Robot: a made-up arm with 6 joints.
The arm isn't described. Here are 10 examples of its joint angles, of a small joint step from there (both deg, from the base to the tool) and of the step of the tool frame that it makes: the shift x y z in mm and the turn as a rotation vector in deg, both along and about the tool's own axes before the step.
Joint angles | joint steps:
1: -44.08 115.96 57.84 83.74 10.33 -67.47 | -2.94 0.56 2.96 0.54 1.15 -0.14
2: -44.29 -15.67 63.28 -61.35 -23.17 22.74 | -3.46 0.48 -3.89 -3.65 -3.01 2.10
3: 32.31 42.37 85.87 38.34 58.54 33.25 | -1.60 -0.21 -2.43 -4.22 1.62 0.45
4: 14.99 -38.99 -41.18 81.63 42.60 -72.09 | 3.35 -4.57 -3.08 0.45 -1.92 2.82
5: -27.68 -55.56 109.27 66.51 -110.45 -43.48 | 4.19 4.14 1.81 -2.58 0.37 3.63
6: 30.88 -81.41 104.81 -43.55 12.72 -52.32 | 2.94 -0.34 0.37 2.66 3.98 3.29
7: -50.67 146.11 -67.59 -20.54 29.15 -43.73 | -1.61 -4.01 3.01 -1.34 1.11 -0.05
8: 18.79 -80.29 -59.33 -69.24 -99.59 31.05 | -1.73 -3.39 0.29 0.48 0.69 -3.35
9: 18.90 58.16 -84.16 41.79 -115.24 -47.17 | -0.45 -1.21 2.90 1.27 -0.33 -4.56
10: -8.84 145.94 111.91 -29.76 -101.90 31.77 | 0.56 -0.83 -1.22 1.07 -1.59 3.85
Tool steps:
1: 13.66 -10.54 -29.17 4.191 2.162 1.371
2: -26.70 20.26 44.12 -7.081 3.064 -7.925
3: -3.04 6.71 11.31 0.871 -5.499 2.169
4: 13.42 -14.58 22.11 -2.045 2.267 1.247
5: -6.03 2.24 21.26 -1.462 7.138 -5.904
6: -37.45 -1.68 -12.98 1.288 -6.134 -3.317
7: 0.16 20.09 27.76 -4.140 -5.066 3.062
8: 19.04 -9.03 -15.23 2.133 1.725 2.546
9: 45.52 14.41 17.24 -2.393 2.644 5.317
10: 5.70 11.37 5.00 -1.300 2.383 -1.552
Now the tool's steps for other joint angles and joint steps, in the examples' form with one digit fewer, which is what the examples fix.
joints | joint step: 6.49 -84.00 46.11 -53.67 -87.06 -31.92 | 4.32 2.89 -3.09 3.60 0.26 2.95
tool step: -9.2 9.1 3.4 0.02 -4.16 0.78
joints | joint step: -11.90 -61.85 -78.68 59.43 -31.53 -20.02 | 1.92 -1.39 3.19 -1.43 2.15 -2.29
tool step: 16.3 16.1 25.9 -4.10 1.32 3.34
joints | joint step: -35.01 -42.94 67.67 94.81 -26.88 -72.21 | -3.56 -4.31 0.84 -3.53 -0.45 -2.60
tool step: -27.9 25.6 41.0 -3.29 3.35 -3.32
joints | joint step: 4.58 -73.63 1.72 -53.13 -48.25 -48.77 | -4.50 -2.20 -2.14 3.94 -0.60 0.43
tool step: 19.5 -38.8 -53.9 6.89 2.14 -0.31
